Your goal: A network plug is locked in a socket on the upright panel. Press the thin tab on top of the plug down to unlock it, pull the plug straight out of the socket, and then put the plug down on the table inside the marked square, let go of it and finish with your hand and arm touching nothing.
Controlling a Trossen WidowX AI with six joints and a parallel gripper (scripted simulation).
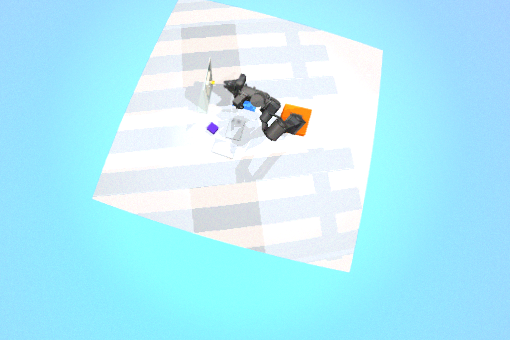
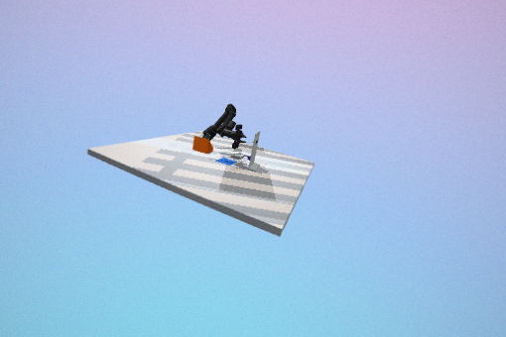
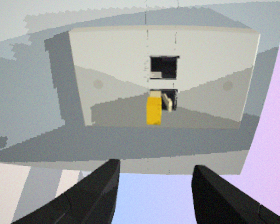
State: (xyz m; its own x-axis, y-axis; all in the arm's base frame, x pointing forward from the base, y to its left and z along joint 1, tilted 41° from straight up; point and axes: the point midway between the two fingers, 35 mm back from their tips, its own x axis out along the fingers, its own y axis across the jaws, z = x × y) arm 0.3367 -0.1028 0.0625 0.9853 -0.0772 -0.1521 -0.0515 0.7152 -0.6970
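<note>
The yellow network plug is 60 mm ahead of my gripper tip and 10 mm to the left of it. Also, from my gripper tip: blue marked square 110 mm behind, 40 mm to the right, 190 mm below; then purple cube 10 mm ahead, 160 mm to the left, 180 mm below; then cream panel 80 mm ahead, 10 mm to the left, 70 mm below.
</note>
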